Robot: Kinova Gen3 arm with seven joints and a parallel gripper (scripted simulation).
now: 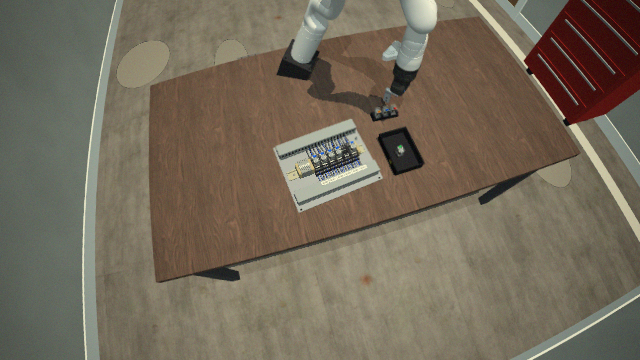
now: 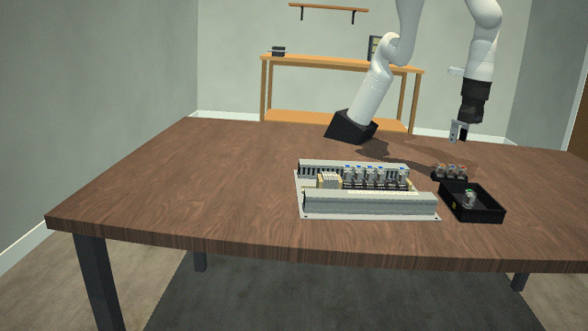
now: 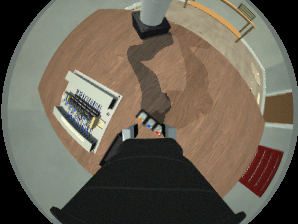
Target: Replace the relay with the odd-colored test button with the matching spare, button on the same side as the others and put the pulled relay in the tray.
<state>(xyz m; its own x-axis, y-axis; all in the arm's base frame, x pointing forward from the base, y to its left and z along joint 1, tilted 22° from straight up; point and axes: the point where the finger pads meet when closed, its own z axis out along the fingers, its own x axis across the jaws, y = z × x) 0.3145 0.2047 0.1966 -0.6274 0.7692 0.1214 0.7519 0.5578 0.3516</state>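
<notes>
Now: the black stand 130 mm below my hand. The rest, counted from my hand: black tray 170 mm ahead, 120 mm below; then grey relay 180 mm ahead, 110 mm below, 10 mm to the right.
</notes>
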